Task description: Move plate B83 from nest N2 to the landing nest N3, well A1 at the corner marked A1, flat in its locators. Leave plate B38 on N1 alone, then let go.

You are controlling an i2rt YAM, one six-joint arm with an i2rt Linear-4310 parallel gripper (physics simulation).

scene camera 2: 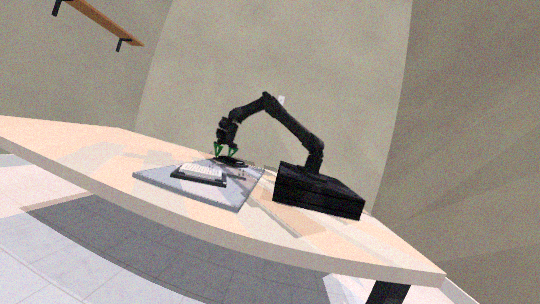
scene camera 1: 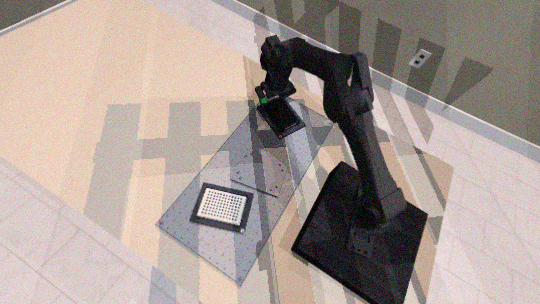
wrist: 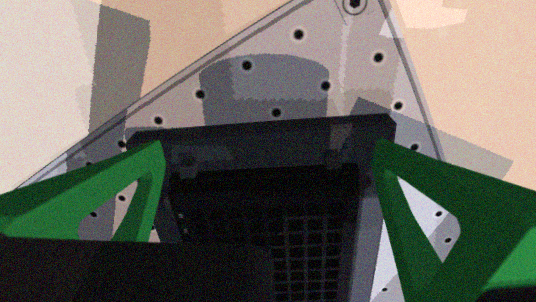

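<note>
A black well plate (scene camera 1: 281, 114) (wrist: 310, 240) lies in a dark nest (scene camera 1: 293, 130) (wrist: 280, 131) at the far end of the perforated board. My gripper (scene camera 1: 274, 99) (scene camera 2: 225, 156) (wrist: 268, 151) is open and low over this plate, with one green finger on each side of it. A white well plate (scene camera 1: 221, 206) (scene camera 2: 200, 171) lies in another dark nest (scene camera 1: 216, 225) at the near end. A transparent nest (scene camera 1: 254, 188) with small locators stands between them and holds no plate. I cannot read plate or nest labels or the A1 mark. The lower left of the black plate is hidden in the wrist view.
The perforated board (scene camera 1: 240, 260) (scene camera 2: 230, 205) carries all three nests. My black base block (scene camera 1: 325, 240) (scene camera 2: 315, 194) stands beside it on the table. A wooden wall shelf (scene camera 2: 102, 21) is high at the upper left. Striped shadows cross the table and board.
</note>
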